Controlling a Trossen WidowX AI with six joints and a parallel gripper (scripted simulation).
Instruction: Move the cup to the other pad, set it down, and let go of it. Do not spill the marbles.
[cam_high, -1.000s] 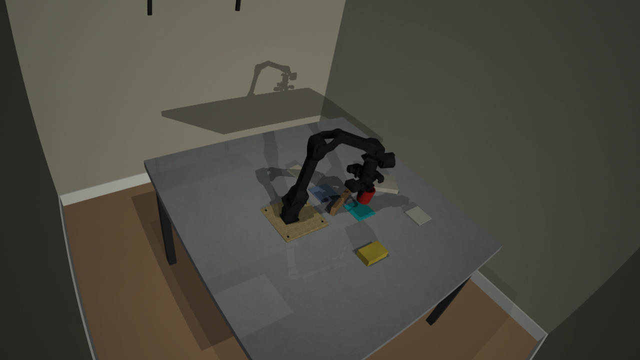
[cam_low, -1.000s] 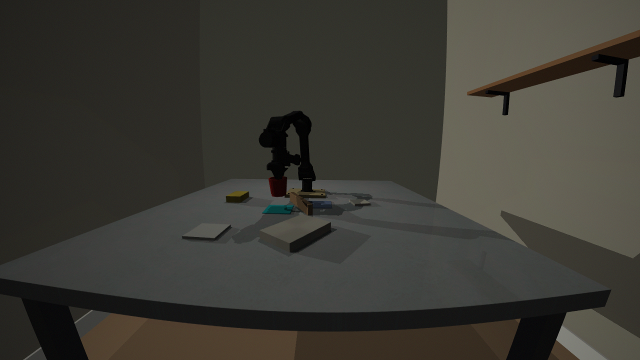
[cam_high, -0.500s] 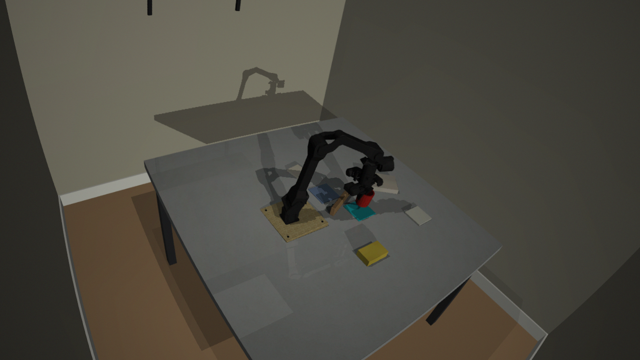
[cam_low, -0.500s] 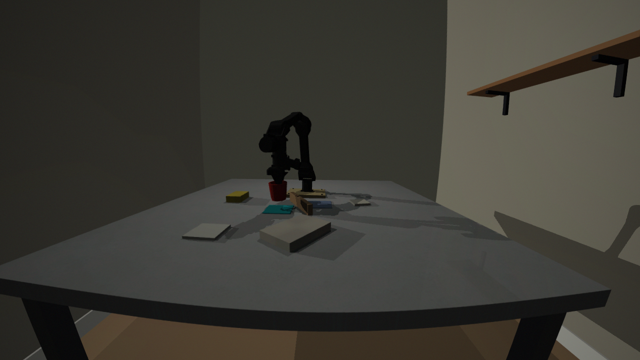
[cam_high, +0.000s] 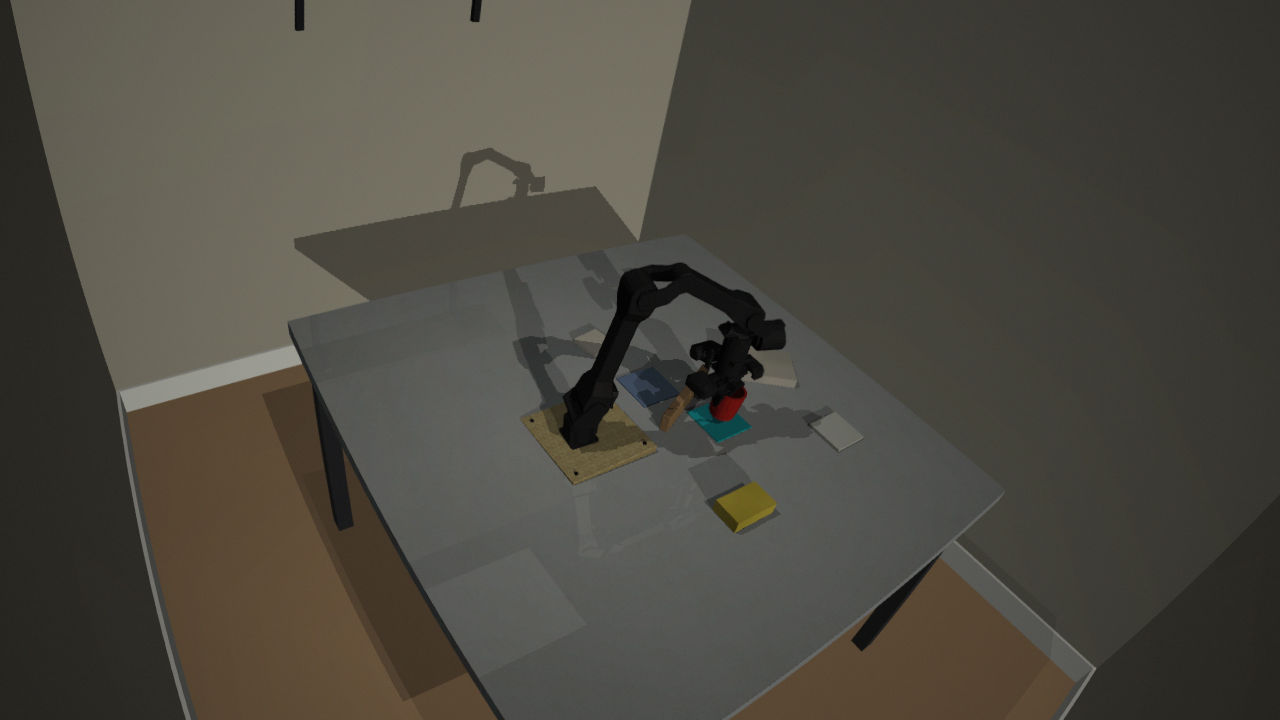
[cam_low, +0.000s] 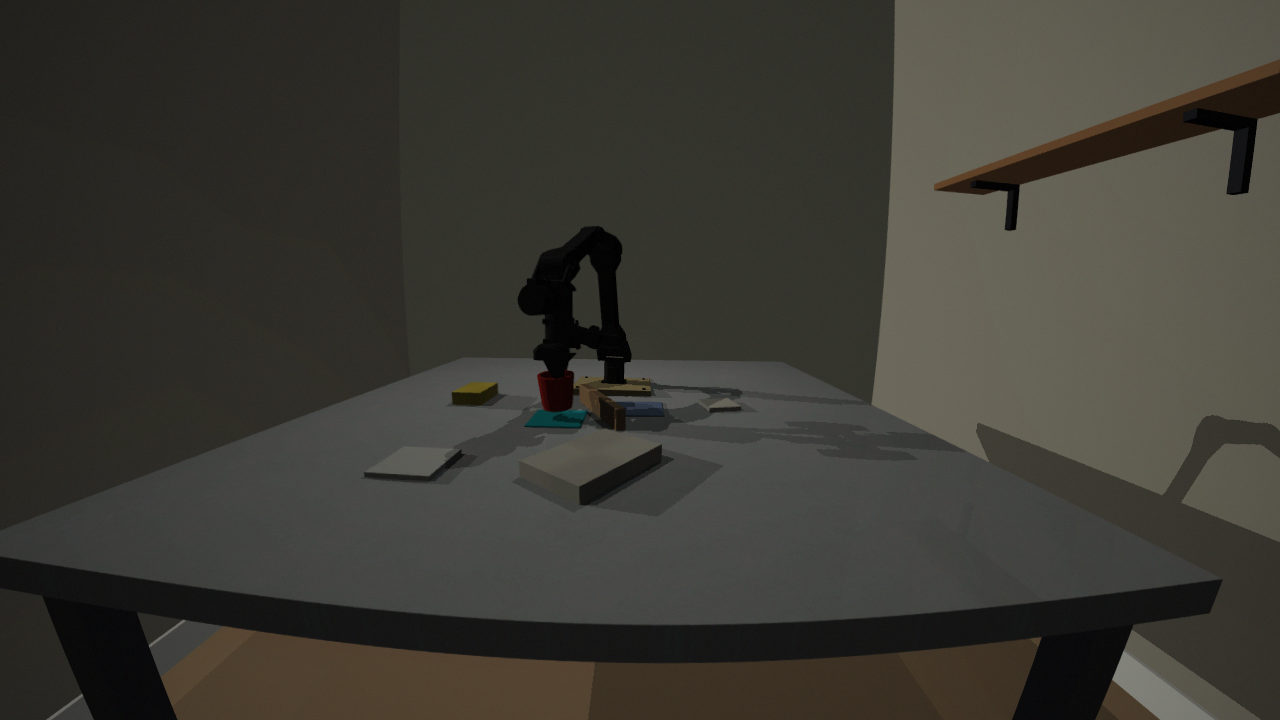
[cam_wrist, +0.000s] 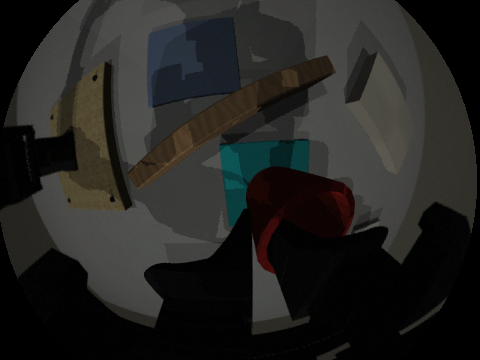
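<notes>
The teal pad is 30 mm ahead of my gripper tip and 70 mm below it. Also, from my gripper tip: red cup (30 mm ahead); then wooden bar (20 mm behind, 80 mm to the left, 50 mm below); then blue pad (70 mm behind, 160 mm to the left, 70 mm below).
</notes>
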